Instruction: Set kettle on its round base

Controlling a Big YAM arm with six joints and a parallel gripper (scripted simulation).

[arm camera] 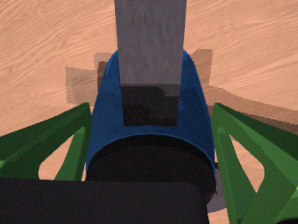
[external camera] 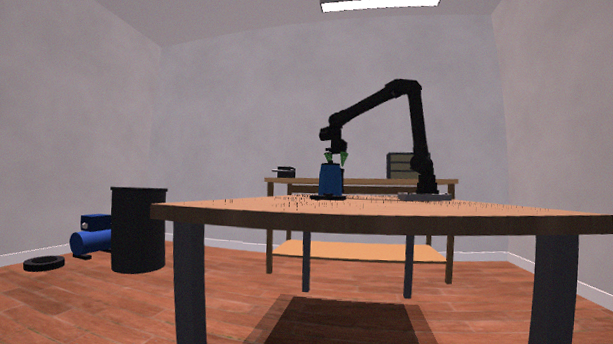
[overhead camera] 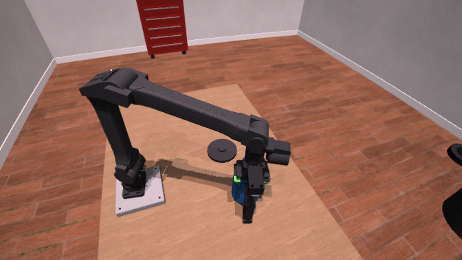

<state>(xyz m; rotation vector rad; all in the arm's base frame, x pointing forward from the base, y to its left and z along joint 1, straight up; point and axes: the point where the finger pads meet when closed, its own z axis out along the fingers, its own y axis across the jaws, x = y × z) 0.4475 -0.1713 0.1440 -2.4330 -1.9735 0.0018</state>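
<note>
My hand is 80 mm above the blue kettle, 30 mm to the right of it and 10 mm short of it. The rest, counted from my hand: round dark base 320 mm to the left, 160 mm below, 40 mm behind.
</note>
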